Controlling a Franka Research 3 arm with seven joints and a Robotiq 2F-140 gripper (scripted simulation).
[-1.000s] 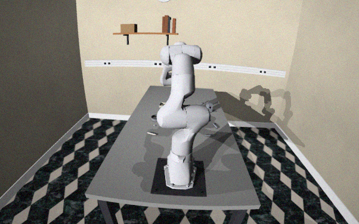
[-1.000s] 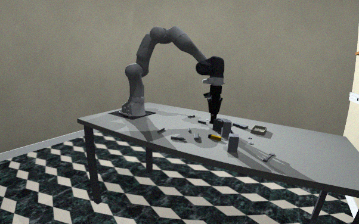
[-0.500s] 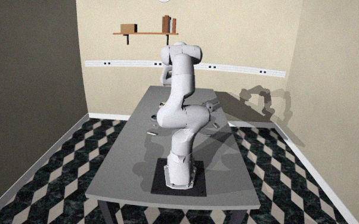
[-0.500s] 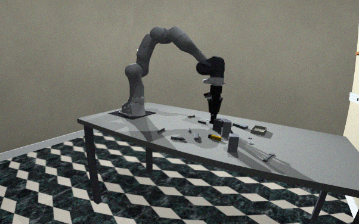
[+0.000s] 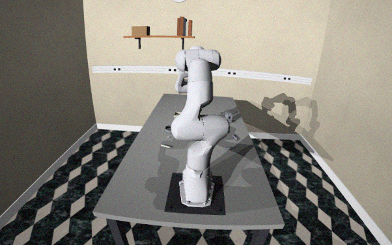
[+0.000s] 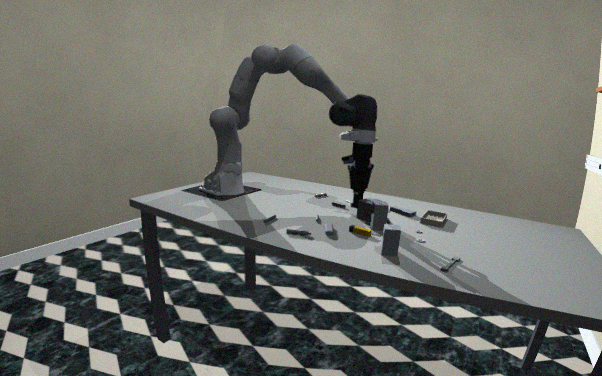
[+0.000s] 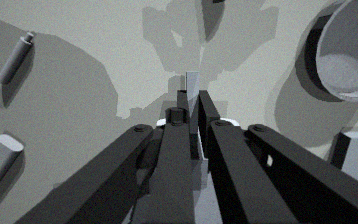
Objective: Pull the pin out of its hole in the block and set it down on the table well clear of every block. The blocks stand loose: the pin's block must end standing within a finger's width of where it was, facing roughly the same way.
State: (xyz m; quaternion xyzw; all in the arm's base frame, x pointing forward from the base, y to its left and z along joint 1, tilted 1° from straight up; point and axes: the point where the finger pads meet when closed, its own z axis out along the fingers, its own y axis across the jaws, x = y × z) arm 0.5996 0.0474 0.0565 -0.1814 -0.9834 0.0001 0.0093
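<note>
My hand is 10 mm short of the grey square pin and 30 mm above it. Also, from my hand: round dish (10 mm ahead, 170 mm to the left, 50 mm below); grey block (50 mm ahead, 20 mm to the right, 30 mm below); grey rod (110 mm behind, 60 mm to the left, 60 mm below).
</note>
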